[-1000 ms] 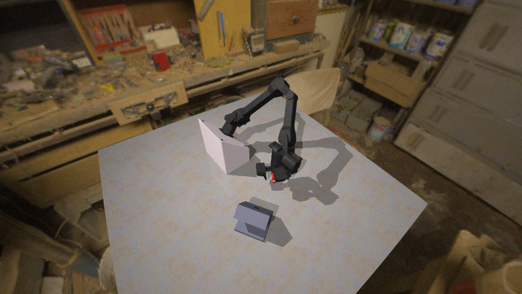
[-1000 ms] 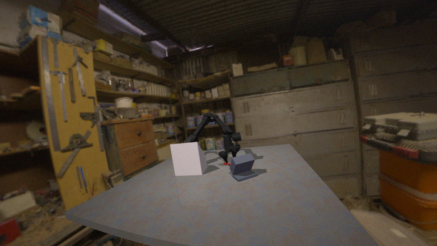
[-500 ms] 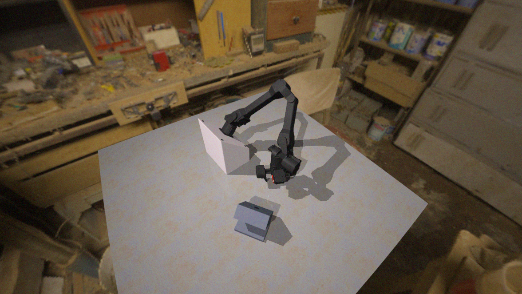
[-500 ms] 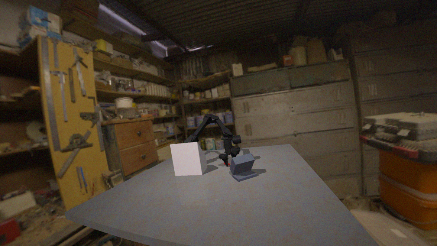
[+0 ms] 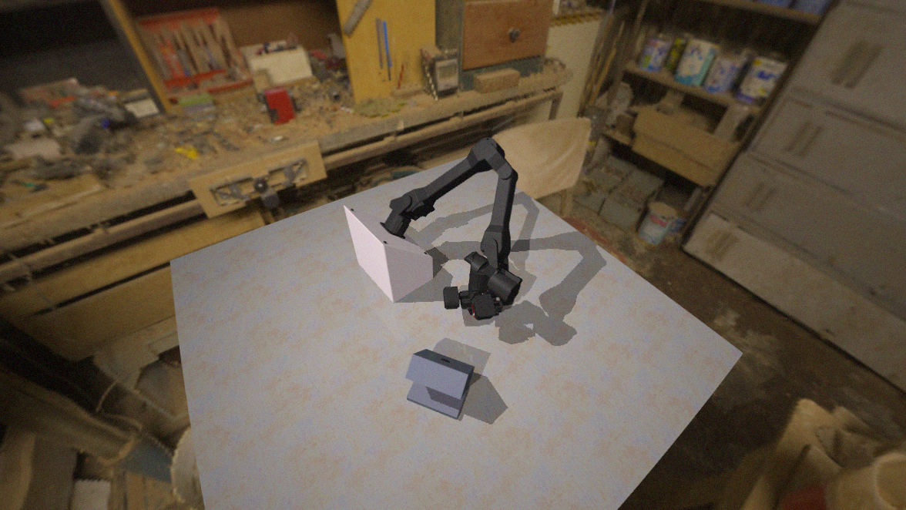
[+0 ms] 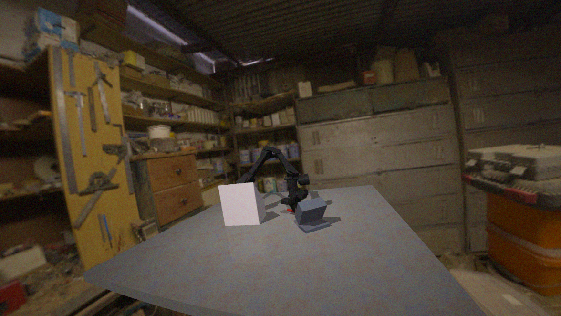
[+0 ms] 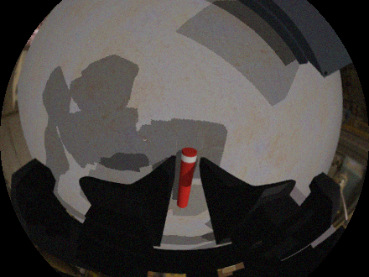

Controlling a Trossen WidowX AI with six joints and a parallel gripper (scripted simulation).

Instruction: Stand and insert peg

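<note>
My gripper tip is 1 cm to the right of the red peg and 1 cm past it. From my gripper tip the other things lie so: grey sloped panel 20 cm to the right, 12 cm ahead, 7 cm above.
</note>
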